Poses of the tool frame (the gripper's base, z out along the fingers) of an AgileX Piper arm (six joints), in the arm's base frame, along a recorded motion.
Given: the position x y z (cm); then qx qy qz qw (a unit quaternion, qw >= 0).
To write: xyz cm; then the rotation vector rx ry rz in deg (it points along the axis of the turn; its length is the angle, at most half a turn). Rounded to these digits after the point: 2 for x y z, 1 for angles.
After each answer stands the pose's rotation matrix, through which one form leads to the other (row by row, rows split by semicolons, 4 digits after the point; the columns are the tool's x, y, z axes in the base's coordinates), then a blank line. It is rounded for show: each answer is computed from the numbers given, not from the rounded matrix.
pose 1, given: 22.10 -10.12 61.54 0.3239 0.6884 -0.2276 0.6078
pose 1, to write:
22.10 -10.12 61.54 42.9 91.1 -30.1
-0.0514 0.7226 0.6894; 0.1693 0.6866 -0.7071; -0.9842 0.0804 -0.1576

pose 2, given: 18.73 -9.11 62.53 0.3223 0.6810 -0.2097 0.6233
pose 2, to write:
18.73 -9.11 62.53 42.4 89.6 -27.6
-0.0154 0.7003 0.7137; 0.1775 0.7043 -0.6873; -0.9840 0.1162 -0.1351

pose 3, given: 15.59 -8.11 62.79 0.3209 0.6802 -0.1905 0.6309
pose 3, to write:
15.59 -8.11 62.79 42.1 89.2 -25.0
0.0020 0.6769 0.7360; 0.1962 0.7215 -0.6641; -0.9806 0.1458 -0.1313

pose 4, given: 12.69 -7.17 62.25 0.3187 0.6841 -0.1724 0.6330
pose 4, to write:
12.69 -7.17 62.25 41.8 89.7 -22.6
0.0045 0.6543 0.7562; 0.2178 0.7374 -0.6394; -0.9760 0.1676 -0.1392

